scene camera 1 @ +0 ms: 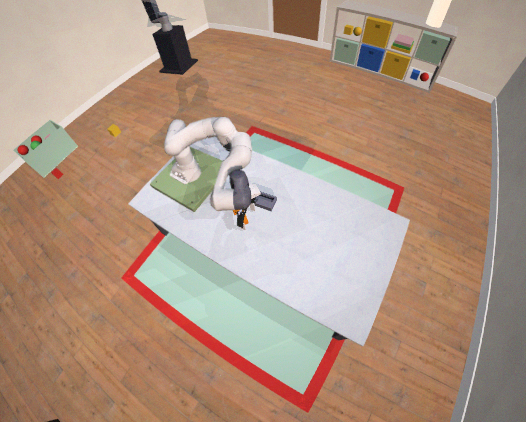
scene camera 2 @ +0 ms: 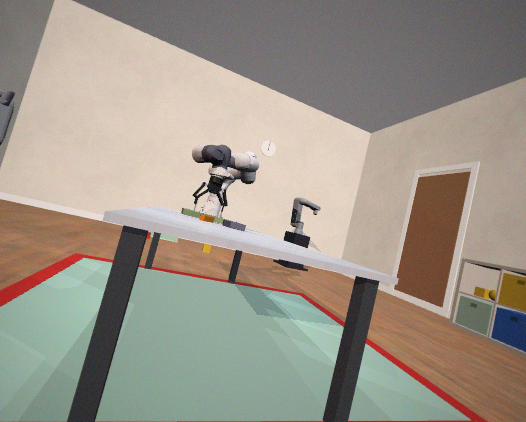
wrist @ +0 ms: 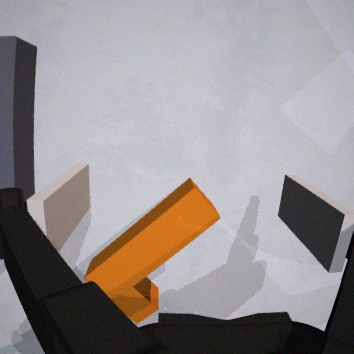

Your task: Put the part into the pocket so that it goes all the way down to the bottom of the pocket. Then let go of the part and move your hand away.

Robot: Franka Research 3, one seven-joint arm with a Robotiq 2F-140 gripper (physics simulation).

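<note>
The orange part [scene camera 1: 246, 220] [scene camera 2: 207, 218] [wrist: 155, 240] lies on the white table, outside the pocket. In the wrist view it is a long bar set diagonally, with a short leg at its lower left end; a black finger link hides some of it. The dark grey block with the pocket [scene camera 1: 264, 206] [scene camera 2: 234, 225] [wrist: 24, 115] stands beside the part; at the left edge of the wrist view part of its side shows, and the pocket's inside does not show there. My gripper [scene camera 1: 247, 217] [scene camera 2: 210, 207] [wrist: 187, 190] is open and points down over the part, its two fingertips wide apart on either side, holding nothing.
The white table [scene camera 1: 320, 240] [scene camera 2: 175, 230] carries the arm's green base plate [scene camera 1: 195, 202] [scene camera 2: 190, 212] behind the part. A red-edged green mat [scene camera 1: 225, 300] [scene camera 2: 200, 350] lies under the table. A shelf unit and a second robot on a black stand are far off.
</note>
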